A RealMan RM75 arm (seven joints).
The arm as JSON. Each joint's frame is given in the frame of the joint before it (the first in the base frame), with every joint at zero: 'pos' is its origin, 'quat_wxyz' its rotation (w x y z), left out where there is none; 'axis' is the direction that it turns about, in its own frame. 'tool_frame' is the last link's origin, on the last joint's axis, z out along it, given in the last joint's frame.
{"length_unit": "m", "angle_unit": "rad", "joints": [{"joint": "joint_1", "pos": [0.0, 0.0, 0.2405], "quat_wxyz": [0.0, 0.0, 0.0, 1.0], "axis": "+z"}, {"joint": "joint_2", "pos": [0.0, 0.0, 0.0], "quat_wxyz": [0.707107, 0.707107, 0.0, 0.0], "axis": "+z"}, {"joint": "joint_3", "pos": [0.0, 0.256, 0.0], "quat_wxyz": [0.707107, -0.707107, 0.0, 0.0], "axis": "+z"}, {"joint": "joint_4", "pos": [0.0, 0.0, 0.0], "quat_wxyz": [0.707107, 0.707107, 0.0, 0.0], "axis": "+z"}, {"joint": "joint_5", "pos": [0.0, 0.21, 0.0], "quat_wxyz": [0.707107, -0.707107, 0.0, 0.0], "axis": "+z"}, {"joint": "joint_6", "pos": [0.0, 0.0, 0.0], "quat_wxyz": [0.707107, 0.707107, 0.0, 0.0], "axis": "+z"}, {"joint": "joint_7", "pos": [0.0, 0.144, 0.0], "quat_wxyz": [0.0, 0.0, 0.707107, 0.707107], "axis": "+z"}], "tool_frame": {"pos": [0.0, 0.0, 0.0]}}
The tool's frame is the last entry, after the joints.
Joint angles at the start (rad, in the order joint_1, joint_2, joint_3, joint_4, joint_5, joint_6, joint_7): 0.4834, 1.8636, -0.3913, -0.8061, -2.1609, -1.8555, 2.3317
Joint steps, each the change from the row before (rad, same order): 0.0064, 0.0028, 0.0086, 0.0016, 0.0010, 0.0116, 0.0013; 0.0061, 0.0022, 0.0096, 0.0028, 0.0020, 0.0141, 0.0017; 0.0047, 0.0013, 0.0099, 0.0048, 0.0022, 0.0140, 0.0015; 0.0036, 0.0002, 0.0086, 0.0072, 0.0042, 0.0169, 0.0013; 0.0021, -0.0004, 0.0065, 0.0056, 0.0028, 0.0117, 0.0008; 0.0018, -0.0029, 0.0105, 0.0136, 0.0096, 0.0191, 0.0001; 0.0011, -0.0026, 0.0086, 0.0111, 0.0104, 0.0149, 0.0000; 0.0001, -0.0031, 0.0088, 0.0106, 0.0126, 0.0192, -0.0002; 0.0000, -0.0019, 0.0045, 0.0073, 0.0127, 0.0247, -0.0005; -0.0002, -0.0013, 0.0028, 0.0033, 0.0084, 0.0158, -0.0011
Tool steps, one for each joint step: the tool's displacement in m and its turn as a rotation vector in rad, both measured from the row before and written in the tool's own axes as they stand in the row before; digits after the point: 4 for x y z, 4 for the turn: -0.0029, 0.0000, 0.0016, 0.0005, -0.0151, 0.0000; -0.0031, -0.0003, 0.0013, 0.0014, -0.0183, 0.0014; -0.0026, -0.0007, 0.0009, 0.0015, -0.0186, 0.0037; -0.0026, -0.0012, 0.0007, 0.0025, -0.0206, 0.0052; -0.0018, -0.0010, 0.0002, 0.0020, -0.0147, 0.0043; -0.0029, -0.0018, -0.0003, 0.0003, -0.0271, 0.0085; -0.0025, -0.0012, -0.0004, -0.0016, -0.0236, 0.0067; -0.0031, -0.0017, -0.0010, 0.0013, -0.0288, 0.0065; -0.0035, -0.0019, -0.0004, 0.0065, -0.0291, 0.0036; -0.0025, -0.0012, -0.0005, 0.0048, -0.0191, 0.0006
